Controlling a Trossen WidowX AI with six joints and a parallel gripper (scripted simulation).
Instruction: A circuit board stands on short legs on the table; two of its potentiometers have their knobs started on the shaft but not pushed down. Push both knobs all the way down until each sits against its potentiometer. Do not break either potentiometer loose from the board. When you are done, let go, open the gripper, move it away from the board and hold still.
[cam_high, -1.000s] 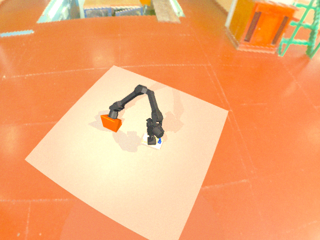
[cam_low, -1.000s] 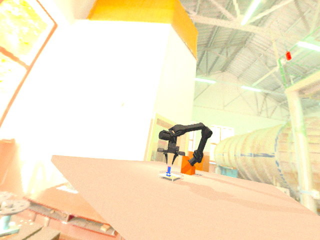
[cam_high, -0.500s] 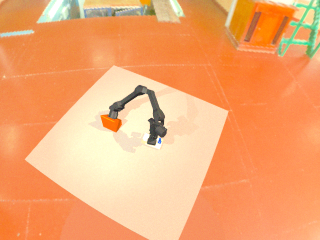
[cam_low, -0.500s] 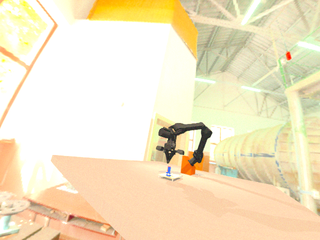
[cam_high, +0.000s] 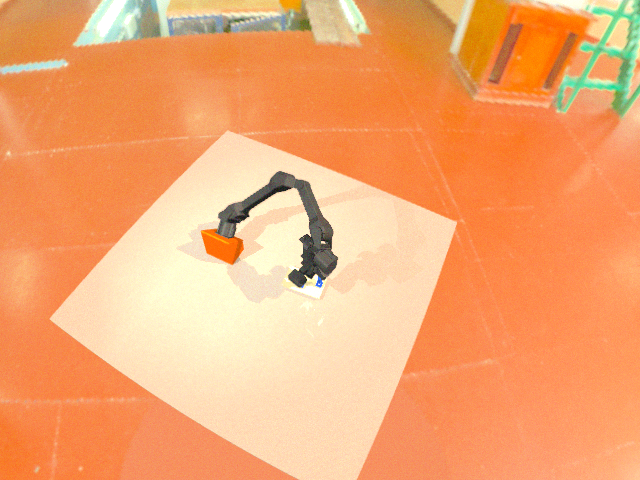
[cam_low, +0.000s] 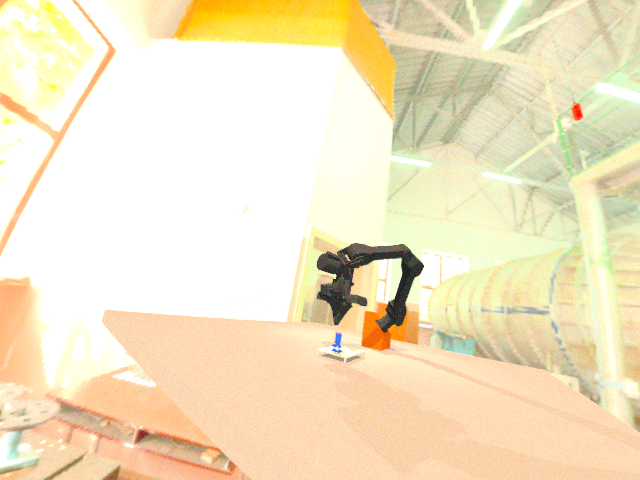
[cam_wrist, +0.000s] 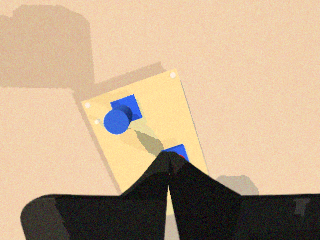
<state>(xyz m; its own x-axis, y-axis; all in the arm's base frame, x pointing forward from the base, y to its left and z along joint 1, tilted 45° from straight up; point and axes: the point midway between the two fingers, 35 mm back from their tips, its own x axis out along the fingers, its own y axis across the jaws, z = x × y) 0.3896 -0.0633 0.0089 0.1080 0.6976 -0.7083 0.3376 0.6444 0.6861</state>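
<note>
My gripper tip is now 40 mm above the blue knob, 30 mm to the right of it and 30 mm short of it. From my gripper tip the other things lie so: red knob 40 mm below, 40 mm behind.
</note>
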